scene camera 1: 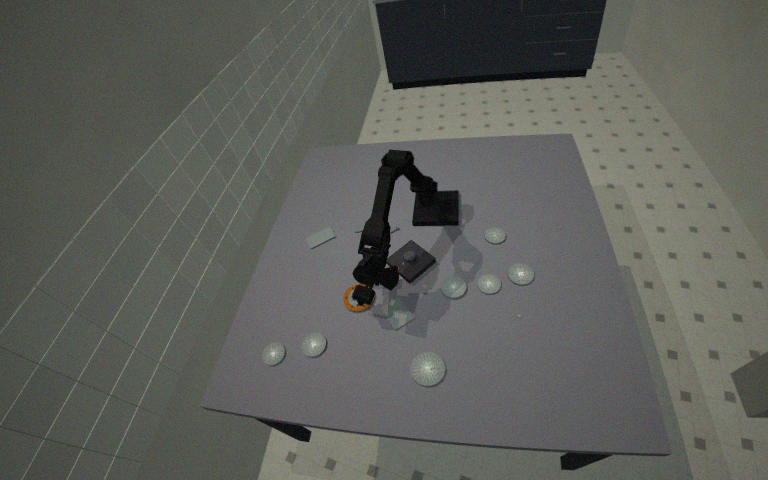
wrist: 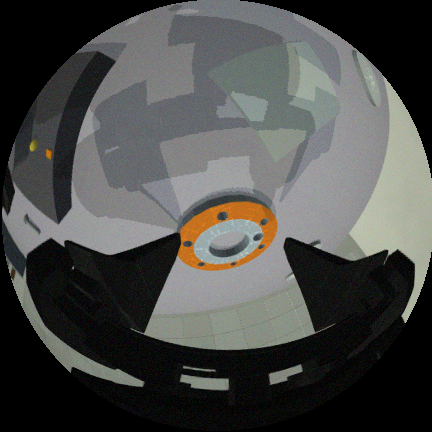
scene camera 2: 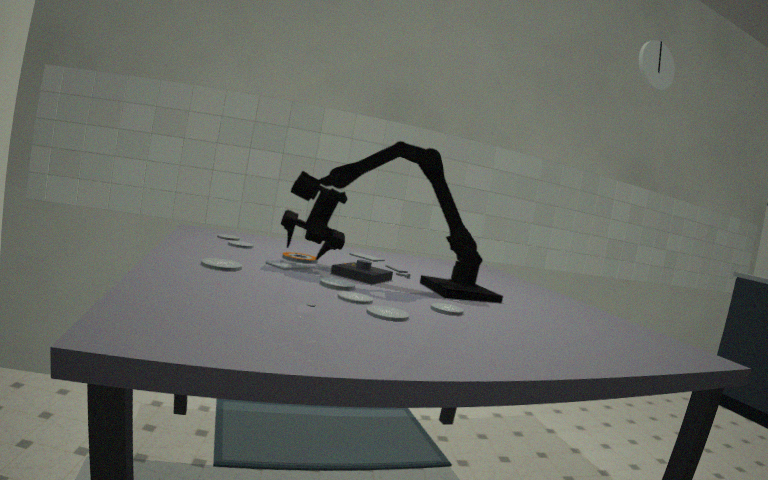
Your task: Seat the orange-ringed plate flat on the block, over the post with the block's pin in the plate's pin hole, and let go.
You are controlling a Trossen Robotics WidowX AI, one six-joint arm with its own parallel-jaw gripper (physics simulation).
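Frame: origin at the arm's base, x ahead, y left, z up, level; metres.
Seen in the pictures: gripper, fingertip midpoint: (wrist: pixel 233 241) (scene camera 2: pixel 301 253); arm's base, link origin: (scene camera 1: pixel 426 201) (scene camera 2: pixel 463 283).
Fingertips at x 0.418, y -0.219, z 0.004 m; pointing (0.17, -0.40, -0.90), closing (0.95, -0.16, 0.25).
Offsets run from my fingertips to a thing's top centre. "spot": to the spot under its first point.
The orange-ringed plate @(dx -0.002, dy -0.023, dz -0.012 m) (scene camera 1: pixel 347 298) (scene camera 2: pixel 288 255) (wrist: pixel 242 209) lies flat on the table, with a pale inner ring around a central hole and several small holes in its orange band. My gripper (scene camera 2: pixel 303 253) (wrist: pixel 233 241) is open and empty, low over the plate, with its fingertips toward opposite sides of it; the arm partly hides the plate in the first scene view. The dark square block @(dx -0.136, dy +0.152, dz +0.021 m) (scene camera 1: pixel 416 271) (scene camera 2: pixel 362 273) (wrist: pixel 45 175) lies nearer the arm's base. Its round post @(spot: dx -0.128, dy +0.155, dz +0.020 m) (scene camera 1: pixel 410 257) (scene camera 2: pixel 364 264) is bare. A small yellow pin (wrist: pixel 33 145) and an orange mark @(spot: dx -0.097, dy +0.110, dz +0.003 m) (wrist: pixel 48 153) show on the block.
A pale square sheet @(dx +0.062, dy +0.108, dz -0.017 m) (scene camera 1: pixel 400 318) (scene camera 2: pixel 280 264) lies beside the plate. Pale ribbed discs @(dx -0.021, dy +0.292, dz -0.013 m) (scene camera 1: pixel 454 287) @(dx +0.246, dy +0.200, dz -0.014 m) (scene camera 1: pixel 427 369) @(dx +0.163, dy -0.156, dz -0.015 m) (scene camera 1: pixel 313 344) are scattered on the table. A pale rectangular piece @(dx -0.288, dy -0.206, dz -0.017 m) (scene camera 1: pixel 321 237) lies left of the arm. The arm's base (scene camera 1: pixel 436 216) (scene camera 2: pixel 461 288) stands beyond the block.
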